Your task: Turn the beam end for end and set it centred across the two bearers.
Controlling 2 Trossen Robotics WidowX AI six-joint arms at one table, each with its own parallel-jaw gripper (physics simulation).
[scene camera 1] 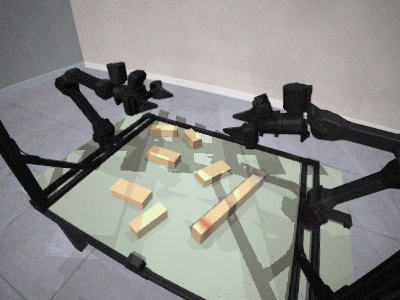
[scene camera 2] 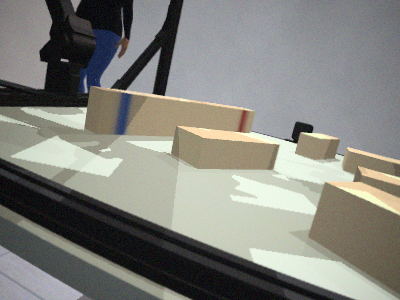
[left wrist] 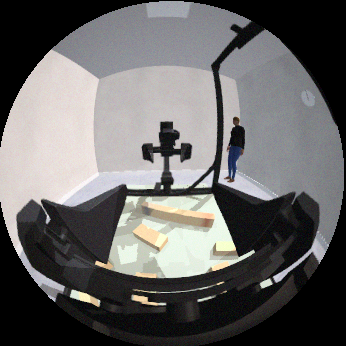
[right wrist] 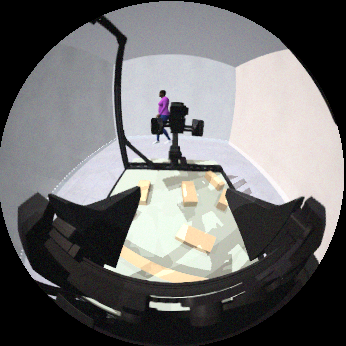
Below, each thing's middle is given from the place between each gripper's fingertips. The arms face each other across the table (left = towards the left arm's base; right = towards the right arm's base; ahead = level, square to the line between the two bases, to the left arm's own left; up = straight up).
I see my right gripper 290 mm above the long wooden beam (scene camera 2: pixel 110 111), 70 mm to the left of it and 40 mm past it.
The long wooden beam lies 40 mm behind my left hand, 290 mm to the right of it and 310 mm below it.
